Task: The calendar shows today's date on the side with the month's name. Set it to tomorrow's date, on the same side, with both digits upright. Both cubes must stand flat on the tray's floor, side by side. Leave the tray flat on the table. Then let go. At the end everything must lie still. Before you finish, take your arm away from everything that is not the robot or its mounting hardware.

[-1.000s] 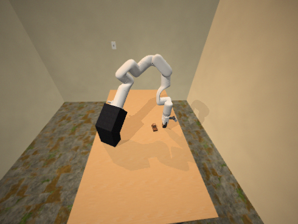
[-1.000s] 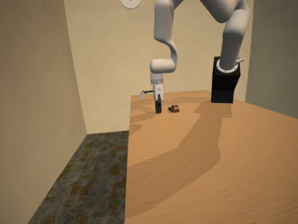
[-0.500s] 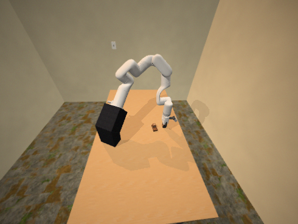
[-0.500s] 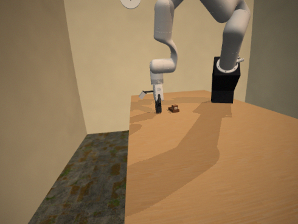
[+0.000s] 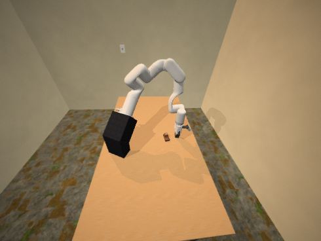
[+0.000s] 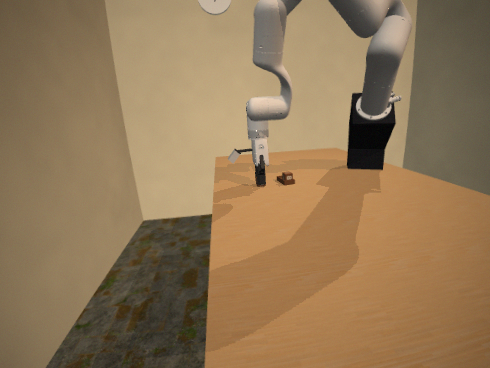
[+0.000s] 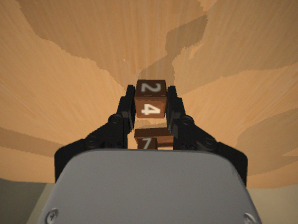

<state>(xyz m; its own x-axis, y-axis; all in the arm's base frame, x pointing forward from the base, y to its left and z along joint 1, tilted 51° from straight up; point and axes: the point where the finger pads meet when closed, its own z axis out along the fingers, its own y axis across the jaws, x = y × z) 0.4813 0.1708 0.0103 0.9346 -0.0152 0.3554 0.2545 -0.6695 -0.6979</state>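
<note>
My hand is 1 cm above the brown digit cube.
</note>
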